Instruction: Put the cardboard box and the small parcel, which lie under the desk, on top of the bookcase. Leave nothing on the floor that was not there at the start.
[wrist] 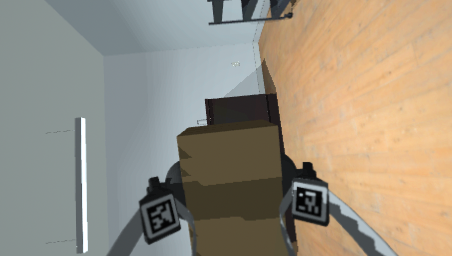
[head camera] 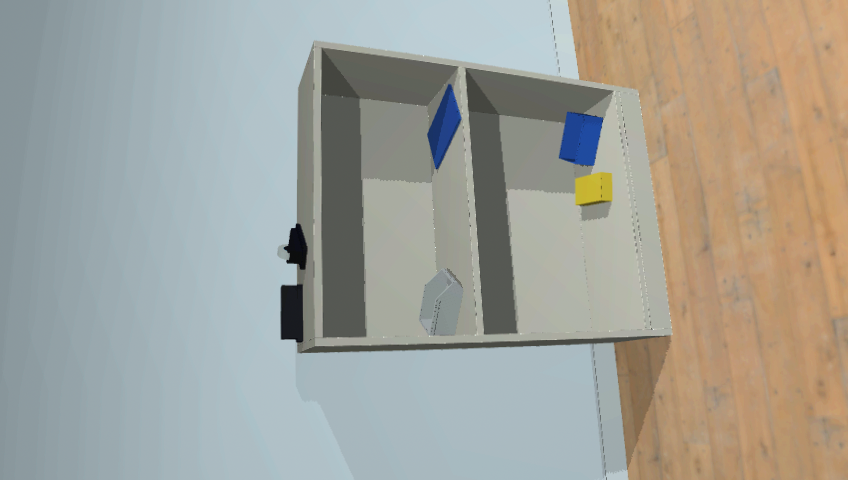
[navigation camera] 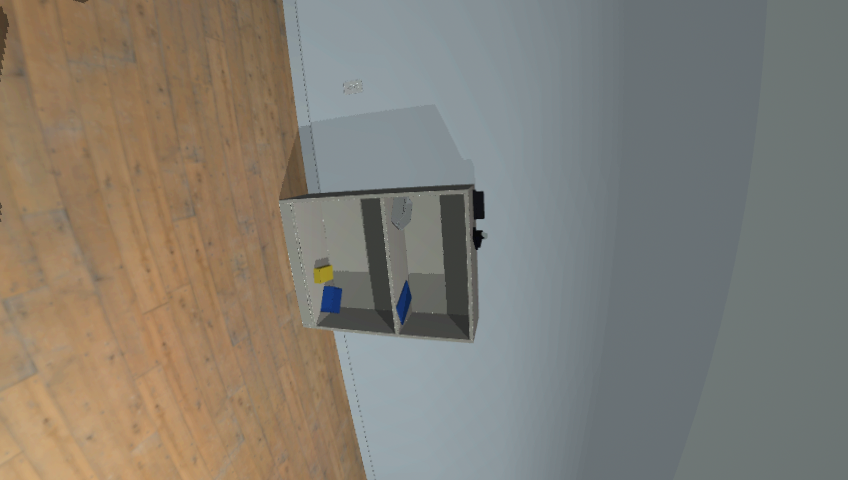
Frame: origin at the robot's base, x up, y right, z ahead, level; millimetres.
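Where they show: gripper, fingertip midpoint: (wrist: 230, 175).
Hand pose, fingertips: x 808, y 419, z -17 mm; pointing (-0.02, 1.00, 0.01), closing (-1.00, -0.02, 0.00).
Each offset is from my fingertips to the top centre of the thing.
The cardboard box {dx +31, dy -14, dz +5 mm} (wrist: 230, 155) is brown and is gripped between the two fingers of my gripper (wrist: 230, 175) in the wrist view; its lower end runs out of that view. The gripper is shut on it. The beige bookcase (head camera: 306, 148) (navigation camera: 470, 267) stands against the wall and appears turned on its side, its top toward the left in the head view and toward the right in the navigation view. Gripper and box do not show in those two views, so I see them apart from the bookcase top. The small parcel and the desk do not show in these views.
On the bookcase top stand a black object with a pale tip {dx +322, dy -503, dz +1689 mm} (head camera: 295, 246) (navigation camera: 477, 237) and a black box {dx +306, dy -680, dz +1657 mm} (head camera: 291, 312) (navigation camera: 479, 205), both toward one end. Blue, yellow and grey items are on its shelves. A dark cabinet (wrist: 240, 111) stands beyond the held box.
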